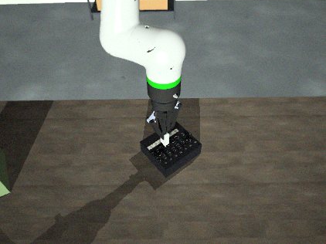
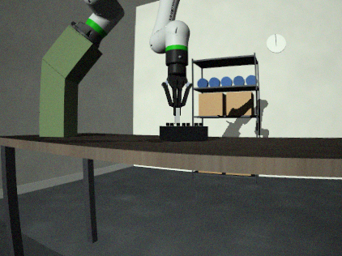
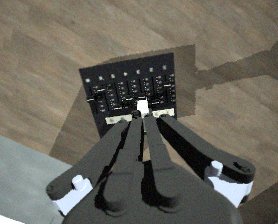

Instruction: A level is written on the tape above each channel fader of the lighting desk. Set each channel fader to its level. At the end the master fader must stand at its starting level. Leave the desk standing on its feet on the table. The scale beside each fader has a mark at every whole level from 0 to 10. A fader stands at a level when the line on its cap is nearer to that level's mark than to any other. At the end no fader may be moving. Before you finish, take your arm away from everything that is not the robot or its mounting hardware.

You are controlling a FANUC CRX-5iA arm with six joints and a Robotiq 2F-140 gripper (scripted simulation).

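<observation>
Right now my hand is 80 mm short of the fader cap, 10 mm to the right of it and 30 mm above it.
</observation>
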